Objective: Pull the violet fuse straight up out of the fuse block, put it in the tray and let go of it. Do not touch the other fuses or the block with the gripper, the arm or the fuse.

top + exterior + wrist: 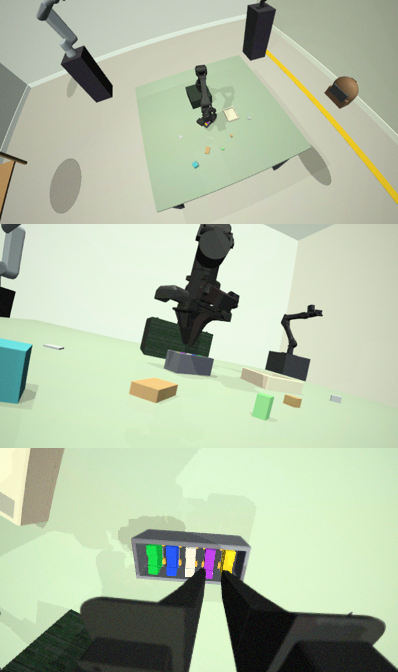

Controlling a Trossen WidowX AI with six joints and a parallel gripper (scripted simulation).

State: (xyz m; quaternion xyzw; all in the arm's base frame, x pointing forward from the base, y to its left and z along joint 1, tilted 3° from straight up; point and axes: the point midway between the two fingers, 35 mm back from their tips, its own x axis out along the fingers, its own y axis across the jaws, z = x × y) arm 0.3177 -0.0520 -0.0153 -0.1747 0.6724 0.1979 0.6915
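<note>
My gripper tip is 20 mm past the cream tray, 230 mm to the right of it and 60 mm above it.
</note>
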